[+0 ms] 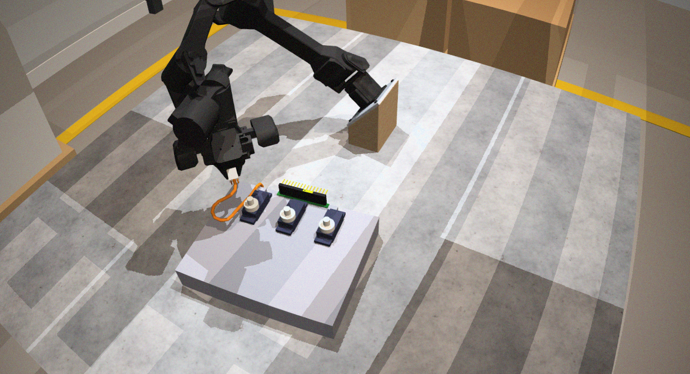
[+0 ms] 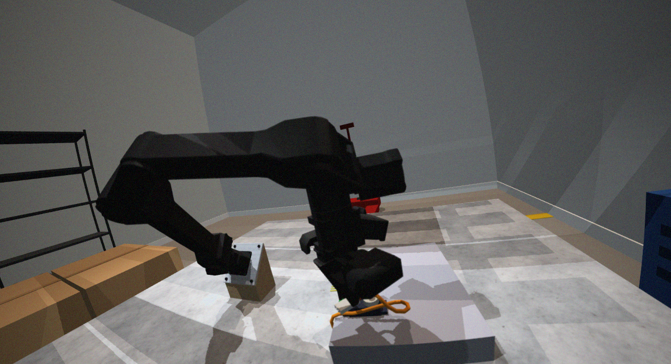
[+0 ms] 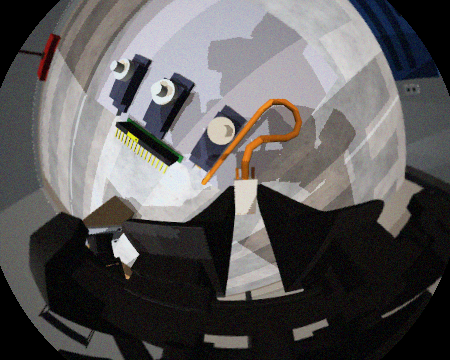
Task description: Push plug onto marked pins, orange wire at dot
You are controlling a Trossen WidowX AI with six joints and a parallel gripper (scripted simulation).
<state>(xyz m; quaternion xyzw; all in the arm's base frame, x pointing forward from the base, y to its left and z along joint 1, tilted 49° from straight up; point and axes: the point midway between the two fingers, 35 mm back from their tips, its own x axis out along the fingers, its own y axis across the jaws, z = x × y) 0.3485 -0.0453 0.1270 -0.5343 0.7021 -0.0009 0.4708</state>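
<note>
Right now my gripper tip is 6 cm past the yellow band, 13 cm to the right of it and 3 cm above it. From my gripper tip the other things lie so: grey holder block 10 cm ahead, 14 cm to the left, 8 cm below.
</note>
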